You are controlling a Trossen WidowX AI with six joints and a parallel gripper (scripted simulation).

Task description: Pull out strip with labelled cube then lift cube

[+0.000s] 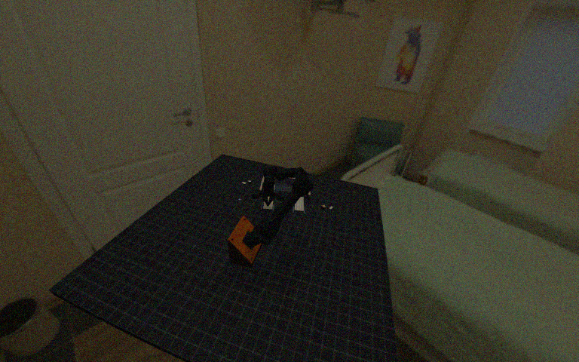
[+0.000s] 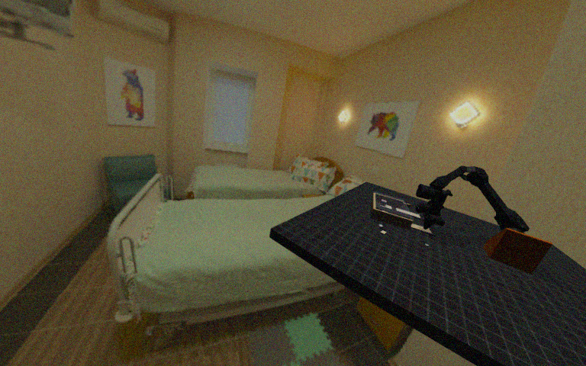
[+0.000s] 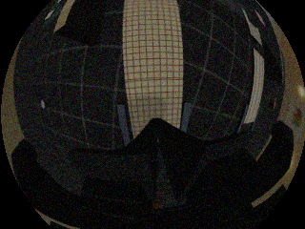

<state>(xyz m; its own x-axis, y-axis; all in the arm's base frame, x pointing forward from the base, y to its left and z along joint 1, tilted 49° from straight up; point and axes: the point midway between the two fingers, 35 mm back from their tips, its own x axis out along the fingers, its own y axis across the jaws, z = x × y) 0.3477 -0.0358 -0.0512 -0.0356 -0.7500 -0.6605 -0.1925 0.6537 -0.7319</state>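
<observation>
Now: the pale strip 10 cm ahead of my gripper tip and 2 cm to the left of it.
</observation>
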